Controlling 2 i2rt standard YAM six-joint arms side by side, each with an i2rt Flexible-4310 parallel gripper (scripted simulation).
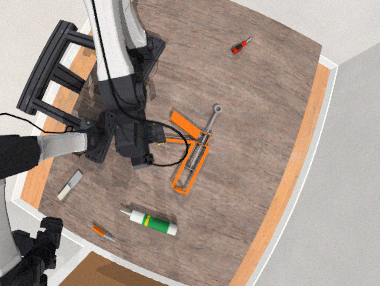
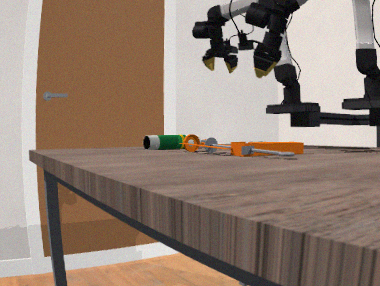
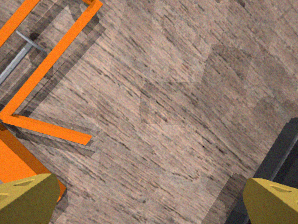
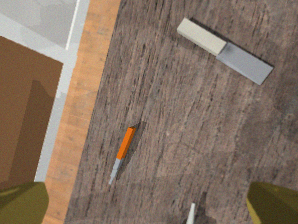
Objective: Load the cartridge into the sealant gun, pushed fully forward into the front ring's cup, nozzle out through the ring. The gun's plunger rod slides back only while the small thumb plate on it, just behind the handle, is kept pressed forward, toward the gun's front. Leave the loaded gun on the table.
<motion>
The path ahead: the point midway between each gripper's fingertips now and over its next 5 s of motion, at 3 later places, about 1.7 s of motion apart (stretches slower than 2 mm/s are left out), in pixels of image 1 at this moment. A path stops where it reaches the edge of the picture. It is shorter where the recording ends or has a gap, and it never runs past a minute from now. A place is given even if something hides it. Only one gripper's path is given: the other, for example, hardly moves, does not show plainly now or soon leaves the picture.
My right gripper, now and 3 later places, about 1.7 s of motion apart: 53, 237; 135, 239; 200, 179; 209, 139
</motion>
